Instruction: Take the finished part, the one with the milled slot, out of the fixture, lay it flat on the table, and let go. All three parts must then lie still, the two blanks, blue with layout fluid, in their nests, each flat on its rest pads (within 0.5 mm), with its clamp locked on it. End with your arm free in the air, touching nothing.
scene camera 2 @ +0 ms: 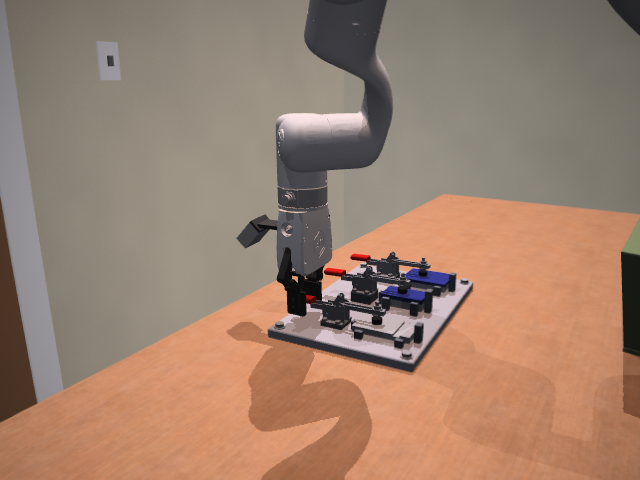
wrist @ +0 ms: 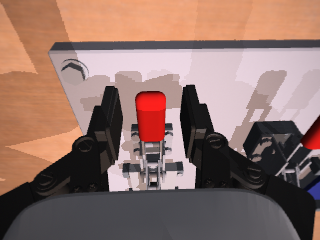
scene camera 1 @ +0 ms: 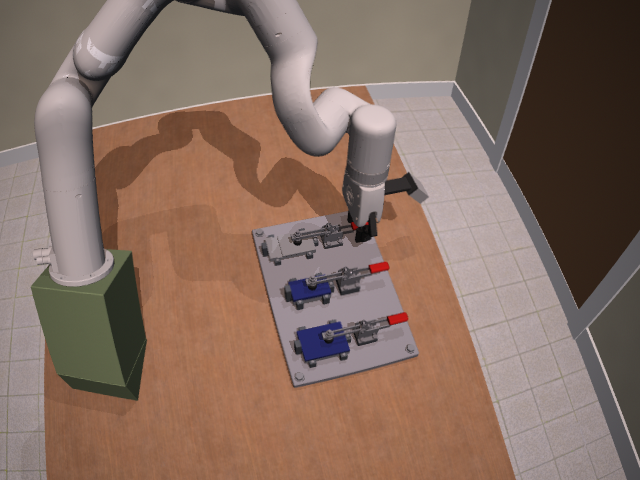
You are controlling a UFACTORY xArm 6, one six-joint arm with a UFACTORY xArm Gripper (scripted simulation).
I see my gripper (scene camera 2: 305, 308), a finished part (scene camera 2: 390, 329), a grey fixture plate (scene camera 1: 377, 299) and a toggle clamp (wrist: 150, 105).
The finished part is seen too in scene camera 1 (scene camera 1: 282, 246). My gripper also shows in the wrist view (wrist: 151, 101) and in scene camera 1 (scene camera 1: 358, 230). The grey fixture plate shows as well in scene camera 2 (scene camera 2: 307, 331) and in the wrist view (wrist: 241, 81).
